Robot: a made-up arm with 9 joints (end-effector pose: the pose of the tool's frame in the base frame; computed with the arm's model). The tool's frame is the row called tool. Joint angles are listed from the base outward.
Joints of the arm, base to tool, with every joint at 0 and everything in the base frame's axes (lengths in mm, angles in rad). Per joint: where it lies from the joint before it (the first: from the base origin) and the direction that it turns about. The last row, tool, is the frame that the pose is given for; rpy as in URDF.
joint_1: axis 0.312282 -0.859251 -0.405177 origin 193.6 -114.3 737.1
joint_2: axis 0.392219 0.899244 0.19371 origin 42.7 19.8 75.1
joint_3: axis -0.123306 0.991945 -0.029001 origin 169.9 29.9 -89
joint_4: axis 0.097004 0.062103 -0.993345 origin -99.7 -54 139.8
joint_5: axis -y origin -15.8 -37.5 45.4
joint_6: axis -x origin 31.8 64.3 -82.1
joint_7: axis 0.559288 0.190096 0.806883 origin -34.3 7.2 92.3
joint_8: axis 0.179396 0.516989 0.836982 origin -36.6 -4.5 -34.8
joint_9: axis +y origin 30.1 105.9 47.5
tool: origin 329.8 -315 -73.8 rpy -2.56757 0.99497 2.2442
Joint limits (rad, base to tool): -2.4..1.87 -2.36..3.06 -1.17..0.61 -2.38..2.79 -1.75..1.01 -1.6..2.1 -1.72..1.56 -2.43..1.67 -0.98..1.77
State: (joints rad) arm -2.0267 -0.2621 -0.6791 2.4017 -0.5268 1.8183 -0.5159 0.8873 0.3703
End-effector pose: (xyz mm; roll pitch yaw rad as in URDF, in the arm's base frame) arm 167.7 -318.2 829.9 0.6138 -0.3139 1.7722
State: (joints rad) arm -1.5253 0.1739 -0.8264 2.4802 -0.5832 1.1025 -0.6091 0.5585 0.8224
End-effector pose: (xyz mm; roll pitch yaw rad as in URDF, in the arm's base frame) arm 18.5 -115.2 903.0 0.0932 0.2085 1.2552
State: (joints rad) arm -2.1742 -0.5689 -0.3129 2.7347 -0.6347 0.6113 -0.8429 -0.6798 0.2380
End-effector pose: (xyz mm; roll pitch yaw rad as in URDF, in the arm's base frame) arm 396.9 132.3 962.0 1.2559 0.1775 -3.0109
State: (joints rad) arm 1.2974 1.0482 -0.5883 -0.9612 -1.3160 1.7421 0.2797 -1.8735 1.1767
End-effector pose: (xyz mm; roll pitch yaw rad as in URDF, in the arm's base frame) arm 87.3 -276.3 999.4 1.2963 0.7472 -0.3342
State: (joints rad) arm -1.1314 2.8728 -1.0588 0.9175 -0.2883 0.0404 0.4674 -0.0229 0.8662
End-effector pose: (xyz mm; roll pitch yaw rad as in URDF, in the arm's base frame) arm 183.8 77.7 1108.0 0.3048 0.3600 0.5992
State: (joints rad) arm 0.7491 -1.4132 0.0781 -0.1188 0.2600 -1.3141 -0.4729 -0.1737 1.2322
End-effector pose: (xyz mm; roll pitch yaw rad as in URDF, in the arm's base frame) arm 393.8 -316.2 966.9 2.3837 0.6662 1.3321
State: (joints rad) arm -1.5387 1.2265 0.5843 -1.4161 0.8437 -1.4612 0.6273 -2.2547 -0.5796
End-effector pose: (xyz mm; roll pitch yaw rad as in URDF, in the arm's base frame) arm -110.8 -263.3 894.8 0.3882 -0.0489 1.5876
